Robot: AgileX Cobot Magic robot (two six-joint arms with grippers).
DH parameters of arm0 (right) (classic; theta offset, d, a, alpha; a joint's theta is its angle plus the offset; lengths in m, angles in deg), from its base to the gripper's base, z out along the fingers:
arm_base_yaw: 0 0.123 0 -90
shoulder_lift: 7.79 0 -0.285 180
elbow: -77.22 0 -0.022 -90
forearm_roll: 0 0.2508 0 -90
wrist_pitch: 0 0 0.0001 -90
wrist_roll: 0 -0.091 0 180
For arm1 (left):
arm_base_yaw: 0 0.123 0 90
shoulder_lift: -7.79 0 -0.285 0
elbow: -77.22 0 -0.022 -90
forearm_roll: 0 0.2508 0 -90
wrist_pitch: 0 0 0.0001 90
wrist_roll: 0 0.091 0 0
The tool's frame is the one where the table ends.
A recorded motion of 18 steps. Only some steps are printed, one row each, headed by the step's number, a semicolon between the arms.
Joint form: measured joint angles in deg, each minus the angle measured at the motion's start. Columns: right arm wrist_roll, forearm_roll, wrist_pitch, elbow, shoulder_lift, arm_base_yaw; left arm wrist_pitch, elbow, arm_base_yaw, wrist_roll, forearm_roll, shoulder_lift.
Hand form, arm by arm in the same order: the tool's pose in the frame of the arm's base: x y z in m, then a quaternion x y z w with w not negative. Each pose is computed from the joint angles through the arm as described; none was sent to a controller.
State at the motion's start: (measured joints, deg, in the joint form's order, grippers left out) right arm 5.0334 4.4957 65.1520 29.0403 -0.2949 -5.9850; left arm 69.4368 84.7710 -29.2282 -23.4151 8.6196 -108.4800
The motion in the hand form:
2: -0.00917 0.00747 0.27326 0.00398 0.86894 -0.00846 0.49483; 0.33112 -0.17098 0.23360 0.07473 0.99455 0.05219 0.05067
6: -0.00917 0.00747 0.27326 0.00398 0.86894 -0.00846 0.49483; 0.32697 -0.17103 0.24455 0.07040 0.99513 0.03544 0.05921
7: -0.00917 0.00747 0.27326 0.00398 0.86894 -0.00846 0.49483; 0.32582 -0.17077 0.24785 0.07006 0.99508 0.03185 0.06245
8: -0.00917 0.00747 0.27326 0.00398 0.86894 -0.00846 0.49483; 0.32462 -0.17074 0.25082 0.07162 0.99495 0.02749 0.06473
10: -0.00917 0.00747 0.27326 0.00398 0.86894 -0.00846 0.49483; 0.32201 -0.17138 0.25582 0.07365 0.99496 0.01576 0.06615
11: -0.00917 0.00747 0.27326 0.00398 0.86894 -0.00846 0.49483; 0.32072 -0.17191 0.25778 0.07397 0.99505 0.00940 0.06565
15: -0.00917 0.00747 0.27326 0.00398 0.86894 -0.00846 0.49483; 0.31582 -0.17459 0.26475 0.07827 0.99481 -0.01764 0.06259
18: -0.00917 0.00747 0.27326 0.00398 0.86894 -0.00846 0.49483; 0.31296 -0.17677 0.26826 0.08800 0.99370 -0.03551 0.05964
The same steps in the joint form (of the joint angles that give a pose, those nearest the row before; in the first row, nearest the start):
2: 0.00 0.00 0.00 0.00 0.00 0.00; 0.02 0.00 0.00 0.00 -0.21 0.73
6: 0.00 0.00 0.00 0.00 0.00 0.00; 0.02 0.00 0.00 0.06 -1.61 2.47
7: 0.00 0.00 0.00 0.00 0.00 0.00; 0.02 0.00 0.00 0.13 -1.84 2.99
8: 0.00 0.00 0.00 0.00 0.00 0.00; 0.02 0.00 0.00 0.45 -2.21 3.46
10: 0.00 0.00 0.00 0.00 0.00 0.00; 0.07 0.00 0.00 1.10 -3.46 4.27
11: 0.00 0.00 0.00 0.00 0.00 0.00; 0.12 0.00 0.00 1.37 -4.19 4.60
15: 0.00 0.00 0.00 0.00 0.00 0.00; 0.22 0.00 0.00 2.83 -7.38 5.74
18: 0.00 0.00 0.00 0.00 0.00 0.00; 0.24 0.00 0.00 4.58 -9.59 6.30

